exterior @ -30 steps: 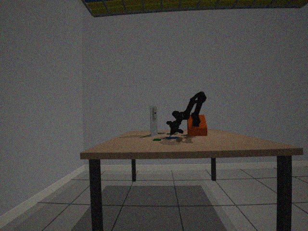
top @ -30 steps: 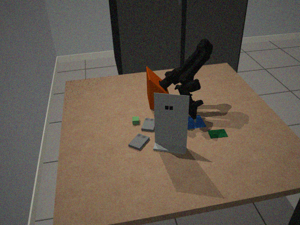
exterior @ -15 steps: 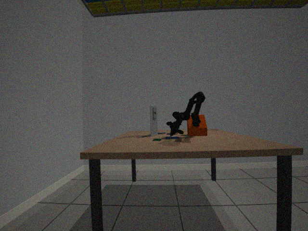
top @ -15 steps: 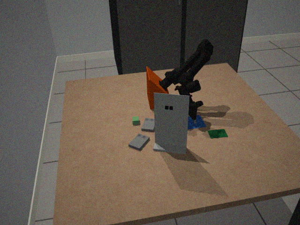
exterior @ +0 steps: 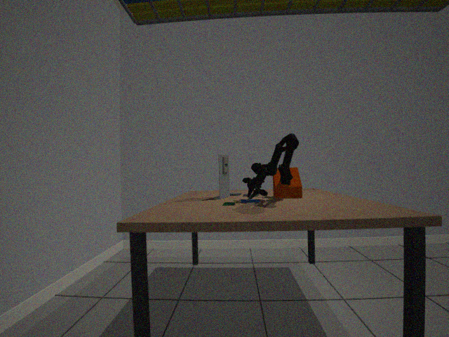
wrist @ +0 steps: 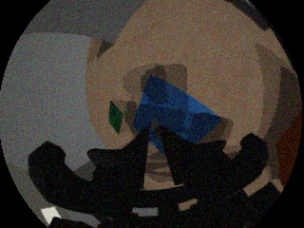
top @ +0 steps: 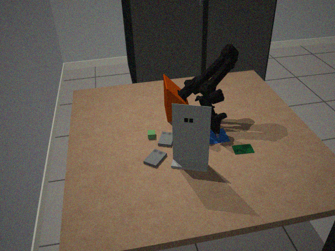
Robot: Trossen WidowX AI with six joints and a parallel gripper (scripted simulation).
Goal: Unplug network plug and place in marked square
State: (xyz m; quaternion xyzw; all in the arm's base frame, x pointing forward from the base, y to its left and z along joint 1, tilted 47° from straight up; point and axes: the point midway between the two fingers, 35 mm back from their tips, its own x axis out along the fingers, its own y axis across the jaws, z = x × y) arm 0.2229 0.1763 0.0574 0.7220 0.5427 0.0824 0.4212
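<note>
The blue square is 1 cm behind my gripper tip, 1 cm to the right of it and 2 cm below it. Also, from my gripper tip: small green cube 3 cm behind, 35 cm to the right, 1 cm below; then grey upright panel 20 cm ahead, 17 cm to the right, 13 cm above; then green square 11 cm ahead, 11 cm to the left, 2 cm below.
</note>
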